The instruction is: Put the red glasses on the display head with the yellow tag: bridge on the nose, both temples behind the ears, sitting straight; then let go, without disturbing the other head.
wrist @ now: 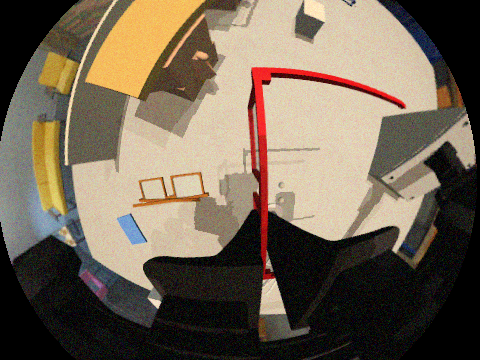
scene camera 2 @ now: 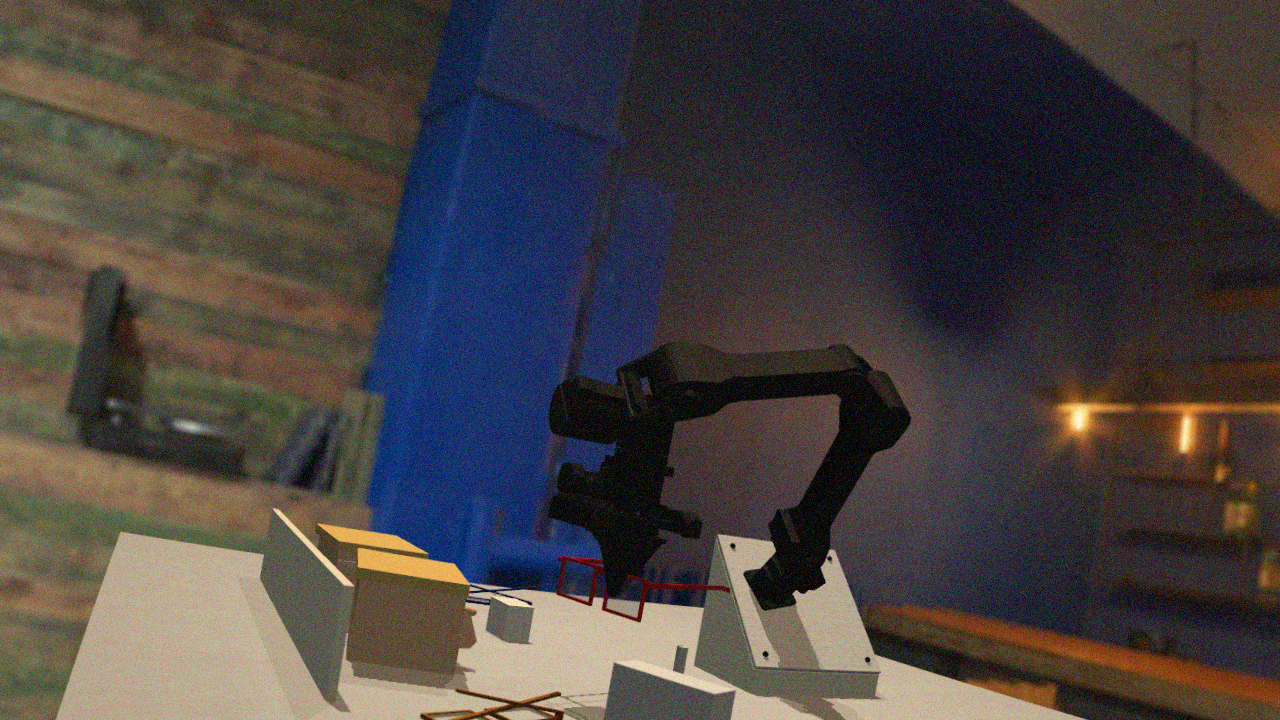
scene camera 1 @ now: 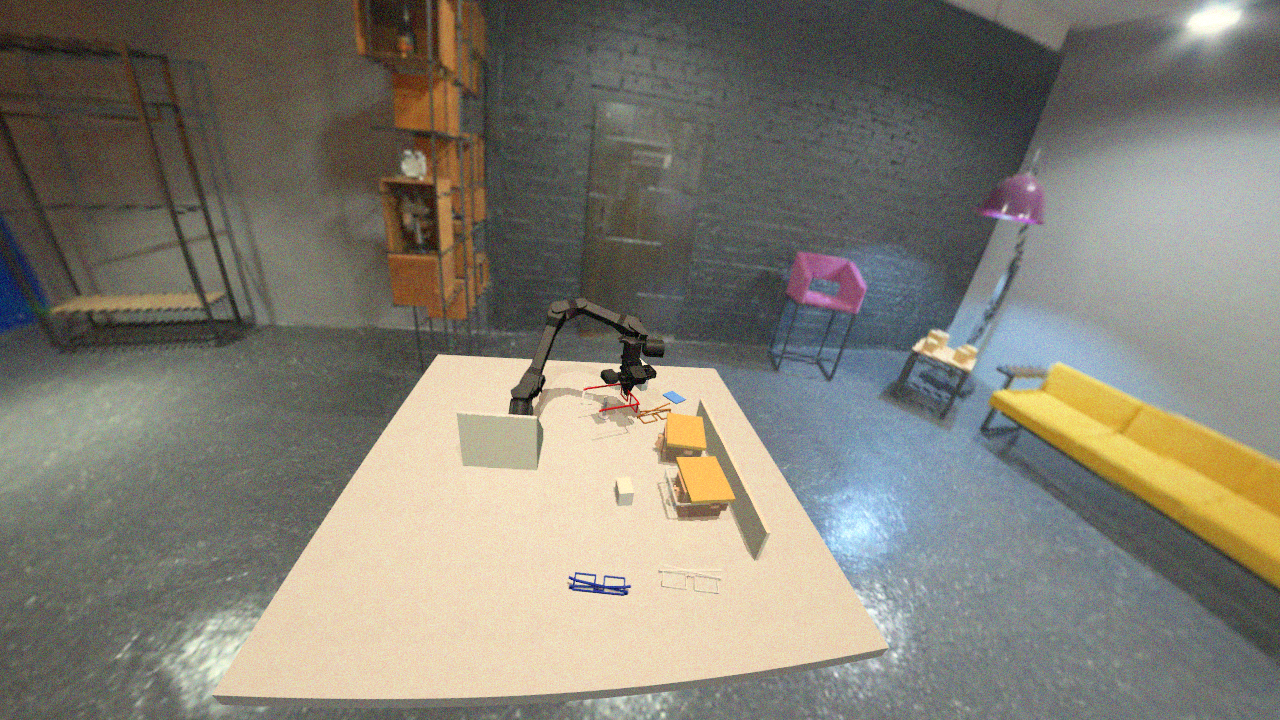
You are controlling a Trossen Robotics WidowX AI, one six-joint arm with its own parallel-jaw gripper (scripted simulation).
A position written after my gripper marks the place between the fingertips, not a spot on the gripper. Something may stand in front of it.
I see my gripper (scene camera 2: 614,596), a white cube (scene camera 2: 510,619) and a long wall (scene camera 2: 313,599).
My gripper also shows in the wrist view (wrist: 258,214) and in scene camera 1 (scene camera 1: 626,395). The long wall is seen too in scene camera 1 (scene camera 1: 755,530).
